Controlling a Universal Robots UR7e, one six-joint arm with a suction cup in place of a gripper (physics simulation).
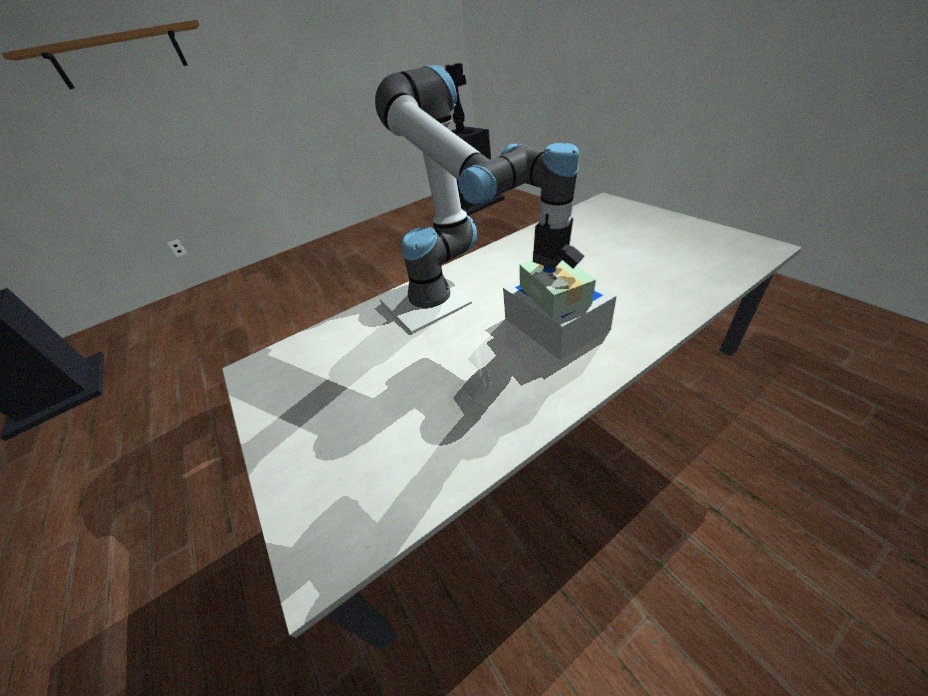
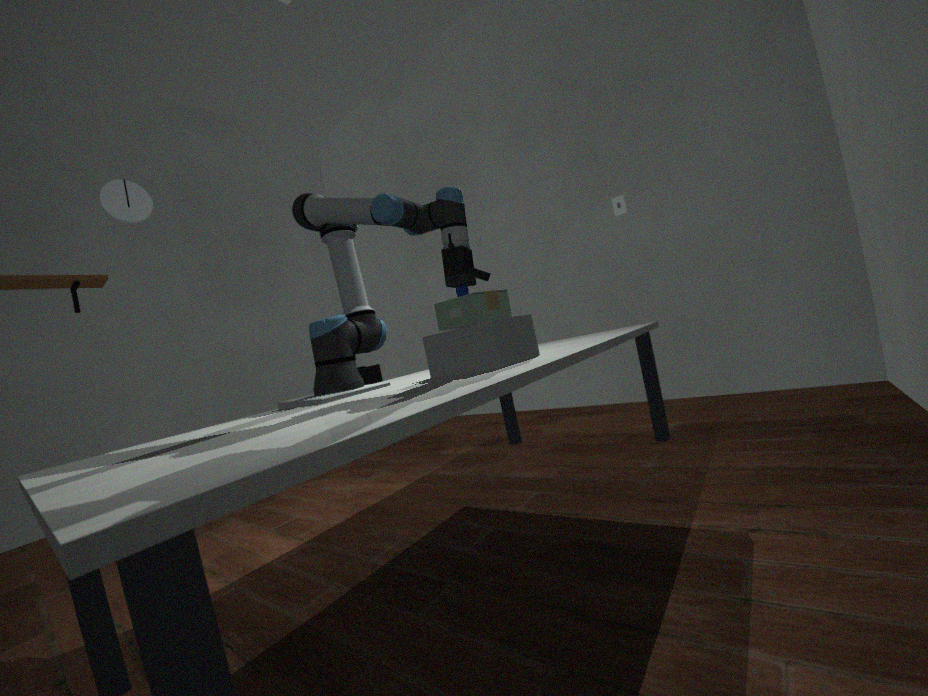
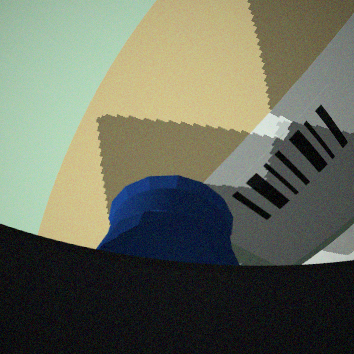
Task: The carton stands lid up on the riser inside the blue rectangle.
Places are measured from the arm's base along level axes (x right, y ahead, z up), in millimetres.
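Pixels of known places: hand, tool point: (image 1: 548,273) (image 3: 172,202); arm's base, link origin: (image 1: 429,295) (image 2: 339,390).
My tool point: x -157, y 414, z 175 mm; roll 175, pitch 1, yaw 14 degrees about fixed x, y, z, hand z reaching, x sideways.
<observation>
For each thing: its top centre in the pictures, then the offset to it from my tool point. "spot": a spot on its surface instead. Level surfaces: height alone.
- pale green carton, top centre: (image 3: 169,183) (image 1: 555,269) (image 2: 469,295) dz +15, dx -6, dy +18 mm
- barcode label, top centre: (image 3: 294,170) dz +12, dx +21, dy +31 mm
- grey riser, top centre: (image 2: 476,325) (image 1: 557,291) dz -70, dx -30, dy +7 mm
- blue rectangle, surface spot: (image 1: 597,296) spot: dz -70, dx -80, dy +105 mm
- white table, surface height: dz -190 mm
A pale green carton (image 1: 561,293) (image 2: 474,311) (image 3: 53,70) with a tan tape band and a barcode label (image 3: 298,197) on its lid stands lid up on the grey riser (image 1: 558,330) (image 2: 482,351). Bits of the blue rectangle (image 1: 597,296) show on the riser's top beside the carton. My gripper, a blue suction cup (image 1: 550,269) (image 2: 461,292) (image 3: 170,214), comes straight down and presses on the carton's lid near the edge of the label. The contact itself is hidden under the cup.
The riser stands on a white table (image 1: 669,249) (image 2: 558,348), to the right of the arm's base plate (image 1: 423,316). The table's far edge is behind the riser. Wooden floor lies all around.
</observation>
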